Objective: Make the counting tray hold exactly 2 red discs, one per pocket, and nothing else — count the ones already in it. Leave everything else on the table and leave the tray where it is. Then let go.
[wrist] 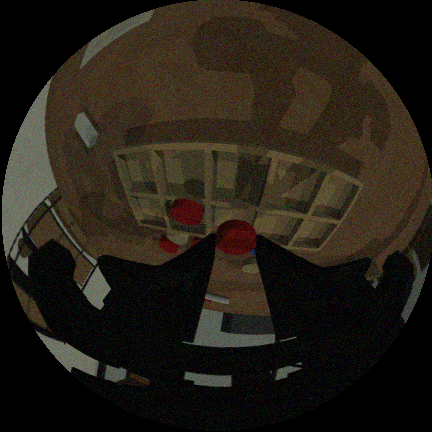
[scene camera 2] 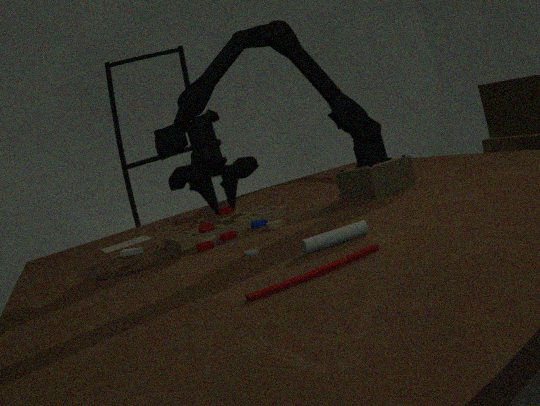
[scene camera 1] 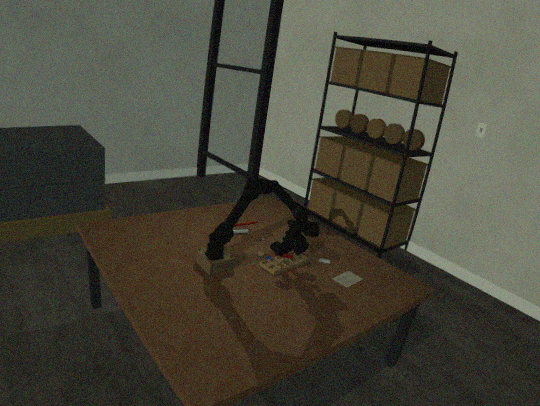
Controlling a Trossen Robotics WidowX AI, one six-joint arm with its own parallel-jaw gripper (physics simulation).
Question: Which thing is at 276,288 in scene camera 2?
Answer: A red rod.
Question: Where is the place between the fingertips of my gripper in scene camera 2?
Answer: At 225,211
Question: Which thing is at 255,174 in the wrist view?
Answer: A wooden counting tray.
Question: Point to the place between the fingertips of my gripper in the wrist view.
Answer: At 235,238
